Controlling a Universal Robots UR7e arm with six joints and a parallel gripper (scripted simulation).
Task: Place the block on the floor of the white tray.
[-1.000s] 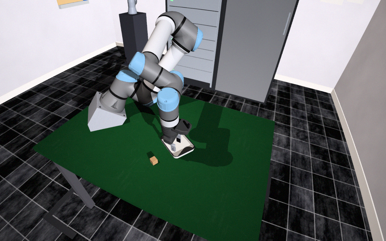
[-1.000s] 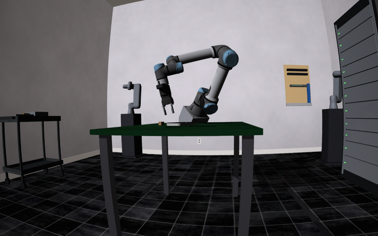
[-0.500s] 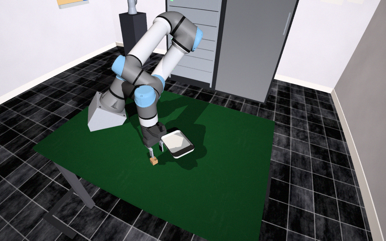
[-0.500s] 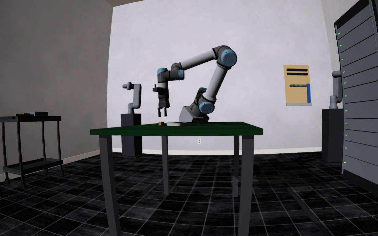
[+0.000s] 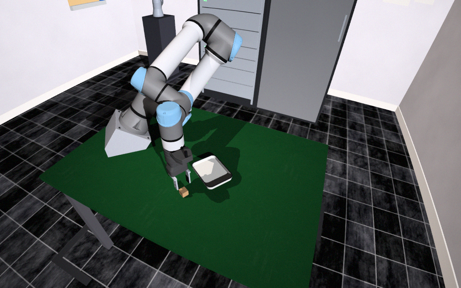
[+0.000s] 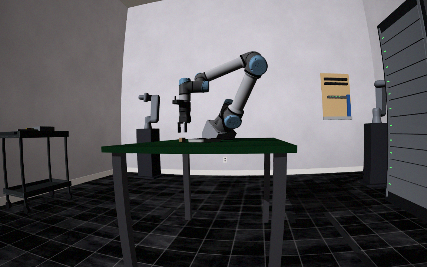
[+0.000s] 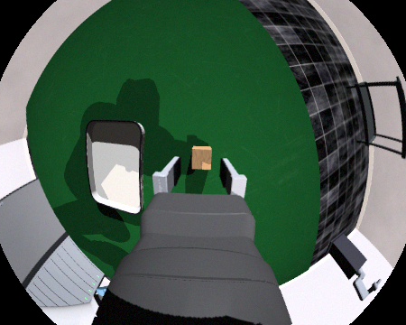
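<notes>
Right now my hand is 6 cm above the block. From my hand the other things lie so: white tray (16 cm to the left, 6 cm below, 3 cm ahead).
</notes>
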